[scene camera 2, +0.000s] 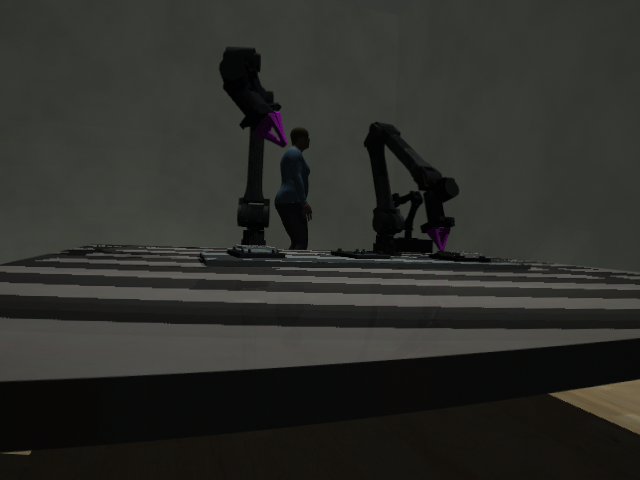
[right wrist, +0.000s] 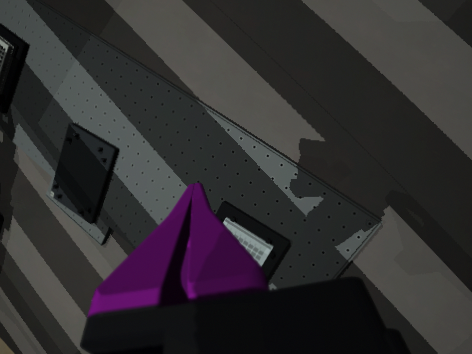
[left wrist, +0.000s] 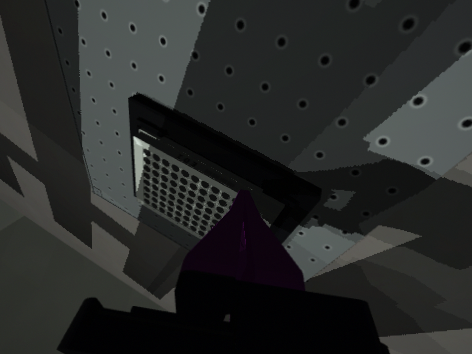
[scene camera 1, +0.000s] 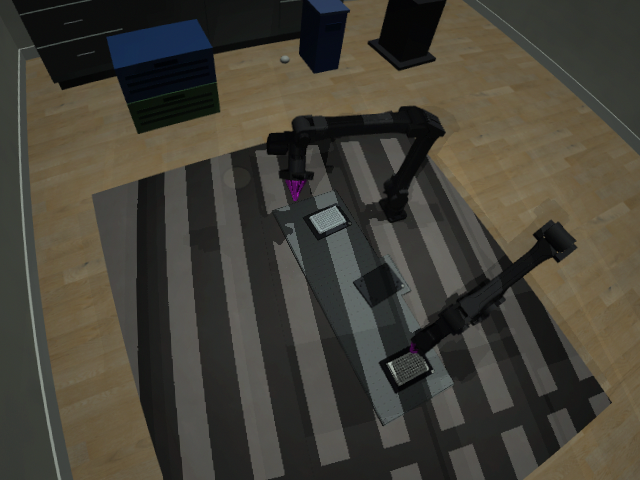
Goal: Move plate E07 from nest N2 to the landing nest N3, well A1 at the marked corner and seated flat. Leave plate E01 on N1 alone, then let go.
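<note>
A plate with open wells (scene camera 1: 408, 368) (left wrist: 172, 187) sits in a black nest (left wrist: 225, 142) at the lower end of the perforated board. A pale plate (scene camera 1: 328, 219) (right wrist: 247, 242) sits in the nest near the board's upper end. The middle nest (scene camera 1: 378, 284) (right wrist: 85, 172) holds no plate. No plate or nest labels are readable. My left gripper (scene camera 1: 413, 349) (scene camera 2: 441, 250) (left wrist: 242, 196) is shut and empty, its tips at the edge of the open-well plate and hiding part of it. My right gripper (scene camera 1: 295, 199) (scene camera 2: 284, 144) (right wrist: 197, 191) is shut and empty, high near the board's upper end.
The perforated board (scene camera 1: 356, 330) (right wrist: 165, 112) lies on a striped table top (scene camera 1: 180, 330). Blue and green crates (scene camera 1: 165, 62), a blue bin (scene camera 1: 323, 38) and a black stand (scene camera 1: 410, 31) are on the floor beyond. A person (scene camera 2: 293, 175) stands behind the table.
</note>
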